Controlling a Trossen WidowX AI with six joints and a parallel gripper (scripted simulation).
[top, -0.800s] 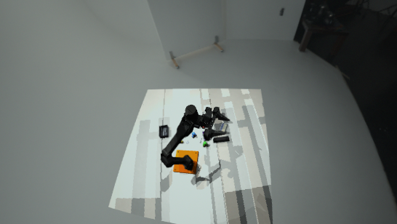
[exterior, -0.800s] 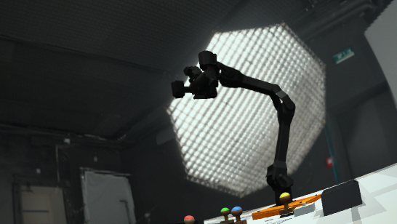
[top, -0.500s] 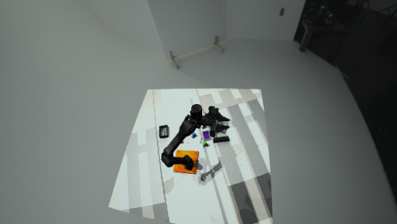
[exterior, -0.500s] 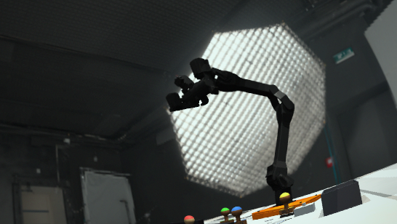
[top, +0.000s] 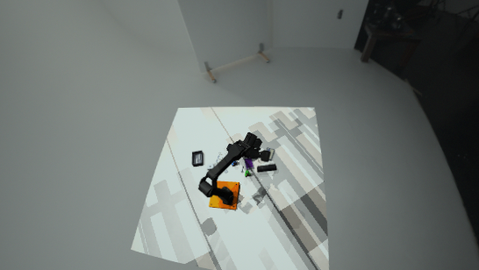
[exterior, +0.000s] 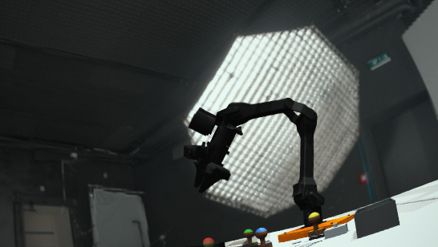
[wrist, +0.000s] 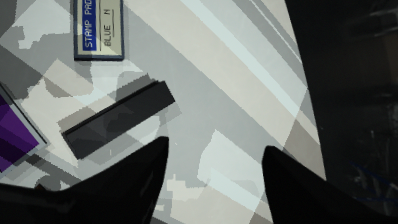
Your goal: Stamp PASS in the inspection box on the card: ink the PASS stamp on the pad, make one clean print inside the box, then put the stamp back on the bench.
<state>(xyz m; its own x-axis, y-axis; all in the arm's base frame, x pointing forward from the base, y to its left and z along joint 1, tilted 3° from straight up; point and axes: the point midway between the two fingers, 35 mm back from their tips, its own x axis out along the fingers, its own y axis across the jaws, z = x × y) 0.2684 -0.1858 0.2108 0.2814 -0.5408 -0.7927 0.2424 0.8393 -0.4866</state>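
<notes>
My gripper tip is now 6 cm past the green-knobbed stamp, 12 cm to the right of it and 20 cm above it. The rest, counted from my gripper tip: grey bolt (3 cm behind, 17 cm to the left, 21 cm below); black block (2 cm ahead, 20 cm below); purple ink pad (3 cm ahead, 13 cm to the left, 22 cm below).
</notes>
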